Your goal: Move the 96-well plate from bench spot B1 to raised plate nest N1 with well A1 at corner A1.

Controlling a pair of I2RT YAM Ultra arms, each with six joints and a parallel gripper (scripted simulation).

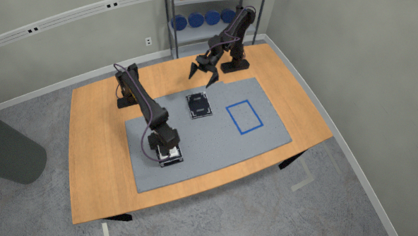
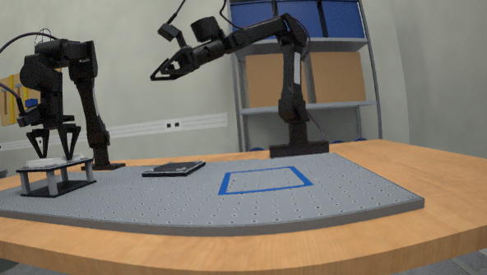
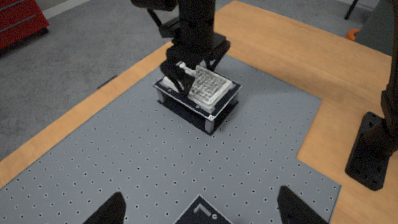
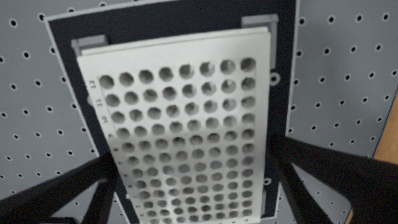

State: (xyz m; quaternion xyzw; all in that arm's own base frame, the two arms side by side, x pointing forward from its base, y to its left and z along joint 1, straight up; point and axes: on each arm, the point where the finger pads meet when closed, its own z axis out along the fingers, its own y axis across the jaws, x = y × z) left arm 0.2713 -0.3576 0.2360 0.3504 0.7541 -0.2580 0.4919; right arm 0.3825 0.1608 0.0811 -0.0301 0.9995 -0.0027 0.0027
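The white 96-well plate lies 10 mm below my right hand.
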